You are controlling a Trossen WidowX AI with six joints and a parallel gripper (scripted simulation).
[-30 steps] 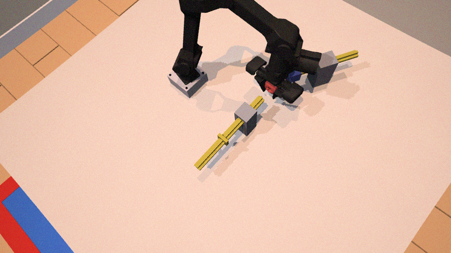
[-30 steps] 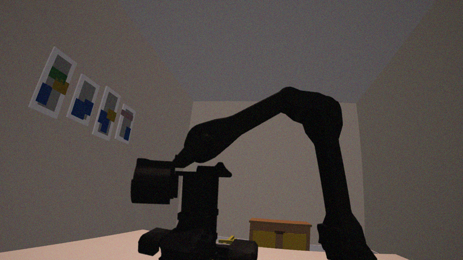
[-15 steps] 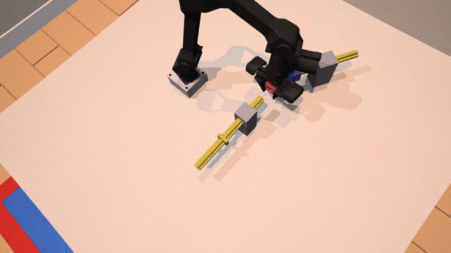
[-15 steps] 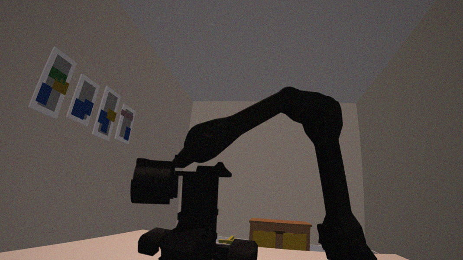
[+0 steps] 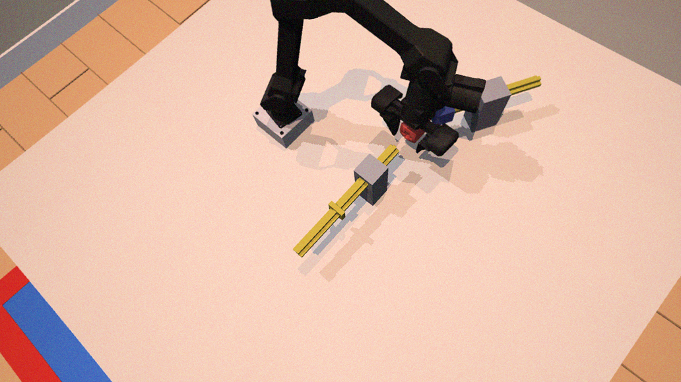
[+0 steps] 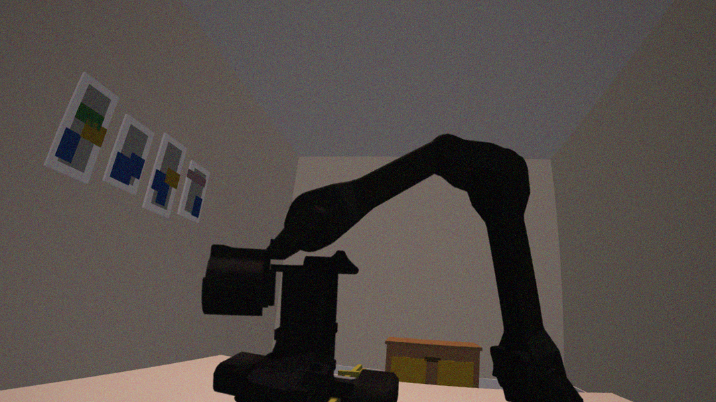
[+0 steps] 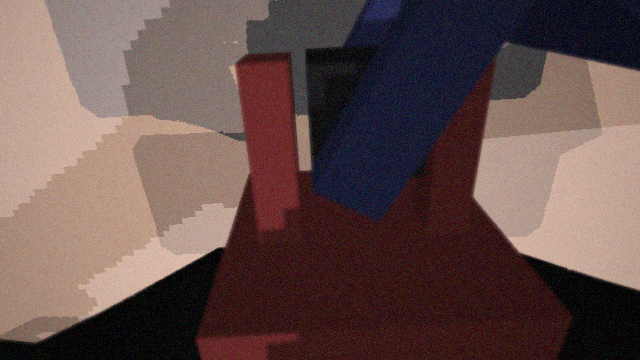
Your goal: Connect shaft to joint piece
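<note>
The red joint piece lies 2 cm to the left of my gripper tip and 4 cm above it.
</note>
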